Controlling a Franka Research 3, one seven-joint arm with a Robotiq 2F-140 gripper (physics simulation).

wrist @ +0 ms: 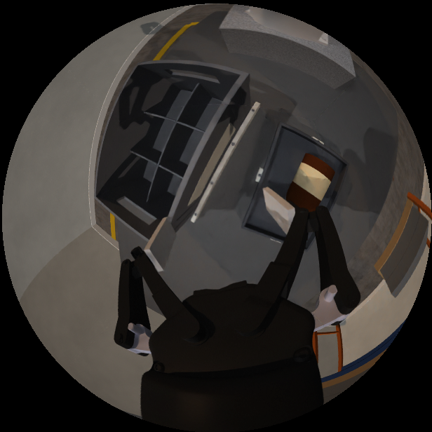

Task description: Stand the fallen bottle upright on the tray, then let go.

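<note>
The brown bottle [312, 182] with a cream label lies on its side in the dark tray [286, 159], towards the tray's right side. Its neck end points to the lower left of the view and is hidden behind the right finger. My gripper [216, 212] is open with nothing between its fingers. Its right fingertip pad overlaps the tray and the neck end of the bottle in the view; whether it touches the bottle I cannot tell. Its left fingertip is left of the tray, near the crate's lower corner.
A grey crate [204, 150] with dividers stands left of the tray. A pale rail [233, 144] with screws runs between crate and tray. A speckled grey block [290, 49] is at the top. A brown panel with an orange frame [400, 245] is at the right.
</note>
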